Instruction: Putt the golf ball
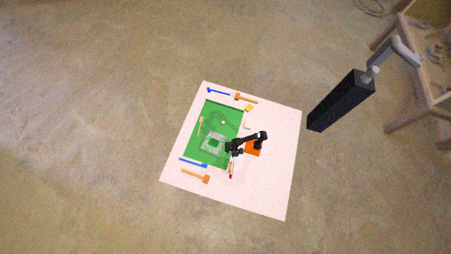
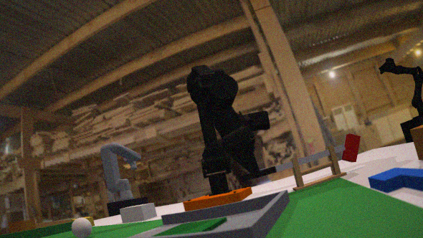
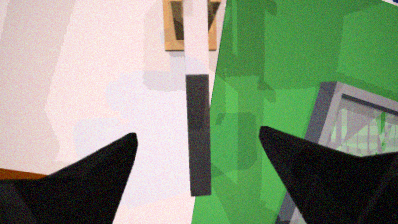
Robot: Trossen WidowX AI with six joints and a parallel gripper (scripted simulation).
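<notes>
Right now the red putter is 20 mm behind my gripper tip and 110 mm to the left of it. From my gripper tip the other things lie so: wooden stand 20 mm behind, 130 mm to the left, 20 mm below; white golf ball 190 mm ahead, 340 mm to the right, 30 mm below; green mat 240 mm ahead, 210 mm to the right, 50 mm below.
</notes>
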